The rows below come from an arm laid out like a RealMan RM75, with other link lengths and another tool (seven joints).
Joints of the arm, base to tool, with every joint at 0 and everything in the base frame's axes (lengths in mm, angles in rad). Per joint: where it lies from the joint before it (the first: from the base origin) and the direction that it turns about. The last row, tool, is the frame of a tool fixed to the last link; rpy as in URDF.
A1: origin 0 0 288.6 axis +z
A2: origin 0 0 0 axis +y
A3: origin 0 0 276.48 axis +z
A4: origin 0 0 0 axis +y
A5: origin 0 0 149.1 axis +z
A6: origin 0 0 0 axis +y
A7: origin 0 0 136.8 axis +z
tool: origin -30 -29 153 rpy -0.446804 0 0.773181
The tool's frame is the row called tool.
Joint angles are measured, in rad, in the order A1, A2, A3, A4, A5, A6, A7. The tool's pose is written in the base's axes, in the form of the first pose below.
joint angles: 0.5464 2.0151 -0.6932 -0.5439 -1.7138 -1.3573 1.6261
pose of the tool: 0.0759 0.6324 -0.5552 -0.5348 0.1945 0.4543 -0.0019
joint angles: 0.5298 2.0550 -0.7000 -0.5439 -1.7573 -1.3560 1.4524
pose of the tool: 0.0687 0.6892 -0.5189 -0.5010 0.1905 0.4379 -0.0260
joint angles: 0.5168 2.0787 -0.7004 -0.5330 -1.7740 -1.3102 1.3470
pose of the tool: 0.0445 0.7142 -0.5036 -0.4840 0.1990 0.4349 -0.0375
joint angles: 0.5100 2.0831 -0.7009 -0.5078 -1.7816 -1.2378 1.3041
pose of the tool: 0.0120 0.7175 -0.5120 -0.4721 0.2192 0.4396 -0.0421
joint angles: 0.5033 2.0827 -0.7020 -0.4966 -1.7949 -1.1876 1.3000
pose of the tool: 0.0100 -0.7147 0.5251 0.4619 0.2367 0.4419 -0.0445
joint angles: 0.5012 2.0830 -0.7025 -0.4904 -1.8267 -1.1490 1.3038
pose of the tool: 0.0243 -0.7157 0.5373 0.4454 0.2511 0.4414 -0.0498
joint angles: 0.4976 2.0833 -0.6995 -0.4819 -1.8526 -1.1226 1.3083
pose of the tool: 0.0339 -0.7141 0.5485 0.4337 0.2630 0.4395 -0.0542
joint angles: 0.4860 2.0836 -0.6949 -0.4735 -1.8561 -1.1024 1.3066
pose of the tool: 0.0449 -0.7078 0.5576 0.4314 0.2743 0.4375 -0.0543
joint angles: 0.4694 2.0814 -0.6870 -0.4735 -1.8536 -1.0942 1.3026
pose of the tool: 0.0559 -0.7020 0.5627 0.4330 0.2845 0.4355 -0.0504
